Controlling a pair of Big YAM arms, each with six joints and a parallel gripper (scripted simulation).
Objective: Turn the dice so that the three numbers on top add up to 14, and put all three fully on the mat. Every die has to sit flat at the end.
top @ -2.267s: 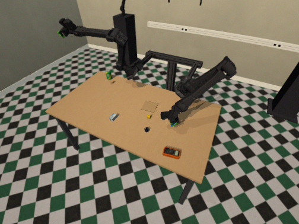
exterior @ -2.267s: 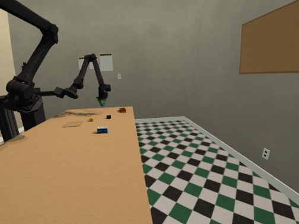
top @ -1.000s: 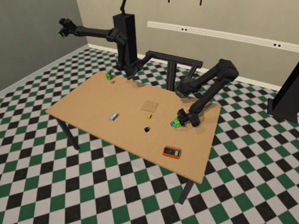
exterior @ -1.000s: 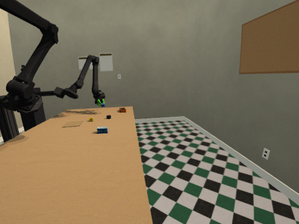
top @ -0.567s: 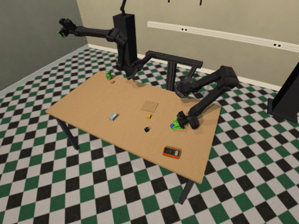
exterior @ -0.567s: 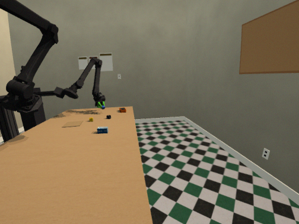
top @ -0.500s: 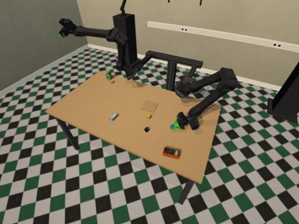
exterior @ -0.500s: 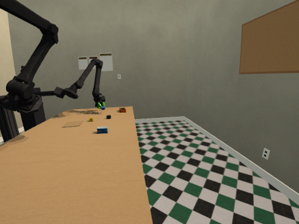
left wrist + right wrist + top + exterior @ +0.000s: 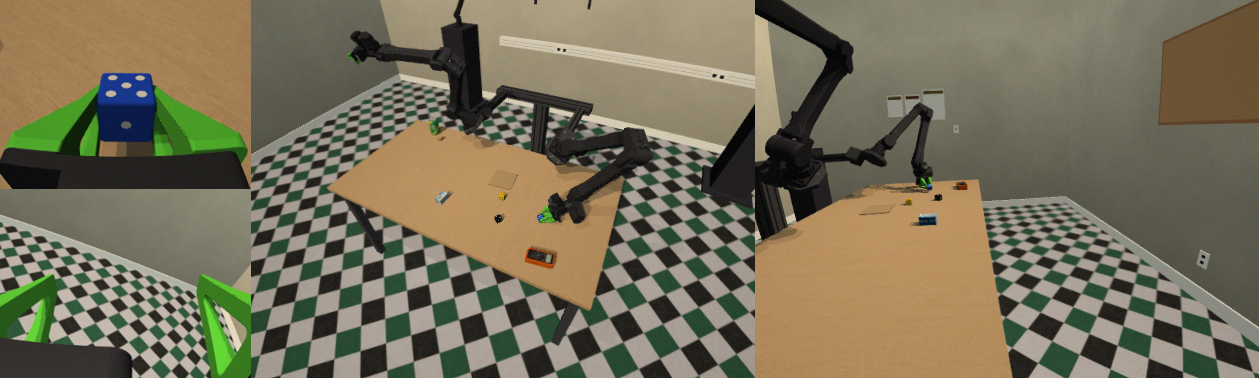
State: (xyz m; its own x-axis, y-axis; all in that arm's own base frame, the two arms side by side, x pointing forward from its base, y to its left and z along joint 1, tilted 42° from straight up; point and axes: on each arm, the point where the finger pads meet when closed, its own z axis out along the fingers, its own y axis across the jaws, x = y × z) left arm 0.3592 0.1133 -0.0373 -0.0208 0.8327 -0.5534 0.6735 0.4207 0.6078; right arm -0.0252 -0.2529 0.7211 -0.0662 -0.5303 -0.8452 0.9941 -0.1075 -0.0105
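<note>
My left hand is right at the blue die. The rest, counted from my left hand: black die 19 cm to the right, 10 cm ahead, 1 cm below; tan mat 33 cm to the right, 19 cm behind, 3 cm below; yellow die 26 cm to the right, 5 cm behind, 1 cm below.
</note>
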